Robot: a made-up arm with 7 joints.
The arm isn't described. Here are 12 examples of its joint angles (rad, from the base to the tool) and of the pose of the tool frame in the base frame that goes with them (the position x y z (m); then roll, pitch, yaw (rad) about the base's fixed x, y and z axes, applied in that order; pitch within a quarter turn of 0, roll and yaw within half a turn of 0).
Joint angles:
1: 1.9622 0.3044 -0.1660 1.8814 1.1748 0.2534 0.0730
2: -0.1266 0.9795 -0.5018 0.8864 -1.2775 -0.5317 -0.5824
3: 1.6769 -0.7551 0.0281 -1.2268 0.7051 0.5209 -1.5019
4: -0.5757 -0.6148 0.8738 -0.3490 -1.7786 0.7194 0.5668
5: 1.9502 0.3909 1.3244 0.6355 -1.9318 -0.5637 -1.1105
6: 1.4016 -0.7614 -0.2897 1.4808 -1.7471 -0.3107 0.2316
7: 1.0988 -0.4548 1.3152 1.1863 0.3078 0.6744 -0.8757
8: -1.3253 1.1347 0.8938 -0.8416 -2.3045 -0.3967 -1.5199
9: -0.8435 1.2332 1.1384 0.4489 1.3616 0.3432 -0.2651
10: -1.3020 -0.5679 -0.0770 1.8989 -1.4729 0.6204 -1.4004
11: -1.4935 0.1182 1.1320 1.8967 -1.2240 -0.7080 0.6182
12: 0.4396 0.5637 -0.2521 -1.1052 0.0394 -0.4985 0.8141
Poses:
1: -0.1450 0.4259 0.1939 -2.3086 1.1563 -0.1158
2: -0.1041 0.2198 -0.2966 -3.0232 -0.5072 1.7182
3: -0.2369 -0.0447 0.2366 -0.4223 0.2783 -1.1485
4: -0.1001 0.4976 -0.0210 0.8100 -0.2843 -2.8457
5: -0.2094 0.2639 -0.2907 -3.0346 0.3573 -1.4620
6: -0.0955 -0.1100 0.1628 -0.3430 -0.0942 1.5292
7: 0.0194 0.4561 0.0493 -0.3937 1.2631 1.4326
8: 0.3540 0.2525 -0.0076 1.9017 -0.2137 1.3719
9: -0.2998 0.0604 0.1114 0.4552 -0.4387 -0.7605
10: -0.2939 0.2881 -0.0665 2.6515 -0.6924 2.1486
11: -0.0887 -0.1840 -0.0290 -2.5119 -0.5075 1.4262
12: -0.3006 0.2709 -0.1572 2.8254 -1.1362 0.6391
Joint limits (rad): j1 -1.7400..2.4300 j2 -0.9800..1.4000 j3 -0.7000..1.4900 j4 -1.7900..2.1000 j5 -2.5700..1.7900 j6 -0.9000..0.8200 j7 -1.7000..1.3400
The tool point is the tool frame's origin. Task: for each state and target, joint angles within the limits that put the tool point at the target. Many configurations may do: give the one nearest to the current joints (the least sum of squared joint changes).
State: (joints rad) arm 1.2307 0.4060 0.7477 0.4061 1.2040 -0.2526 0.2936
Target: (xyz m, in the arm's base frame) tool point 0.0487 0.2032 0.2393
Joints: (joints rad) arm 1.5912 0.5016 1.0199 0.8406 1.1209 -0.0220 0.4997
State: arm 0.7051 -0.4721 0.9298 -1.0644 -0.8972 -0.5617 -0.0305
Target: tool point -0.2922 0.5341 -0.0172
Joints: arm 0.6650 -0.3002 1.2551 -1.4131 -1.4638 -0.4098 0.0364
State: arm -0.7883 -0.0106 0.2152 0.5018 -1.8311 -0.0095 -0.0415
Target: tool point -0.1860 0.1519 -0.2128
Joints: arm -0.6739 0.1607 0.5282 1.0998 -1.6698 0.1213 0.1108
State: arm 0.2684 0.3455 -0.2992 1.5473 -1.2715 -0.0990 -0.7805
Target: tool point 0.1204 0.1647 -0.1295
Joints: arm 0.7275 0.7341 0.1843 1.8060 -1.2563 0.3775 -0.4491
